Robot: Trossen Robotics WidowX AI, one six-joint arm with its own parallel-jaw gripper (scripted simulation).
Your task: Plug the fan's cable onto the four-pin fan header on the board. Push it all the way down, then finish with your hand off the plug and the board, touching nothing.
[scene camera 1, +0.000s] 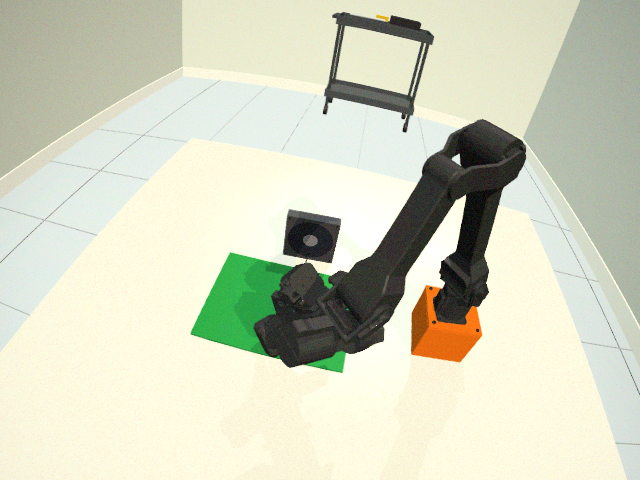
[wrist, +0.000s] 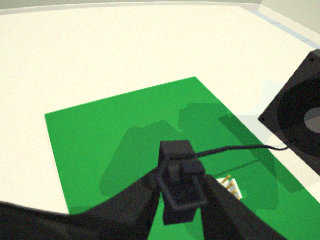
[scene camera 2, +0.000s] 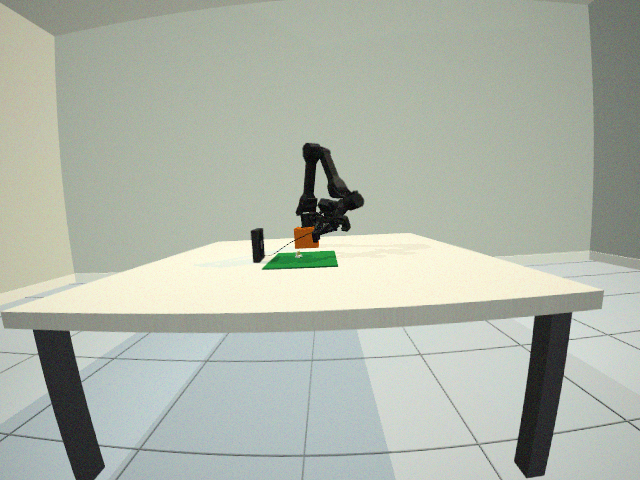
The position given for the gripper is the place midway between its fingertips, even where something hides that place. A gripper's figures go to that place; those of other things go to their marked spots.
Scene:
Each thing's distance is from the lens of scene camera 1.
gripper (scene camera 1: 283, 300): 66 cm
fan (scene camera 1: 315, 235): 82 cm
green board (scene camera 1: 241, 295): 78 cm

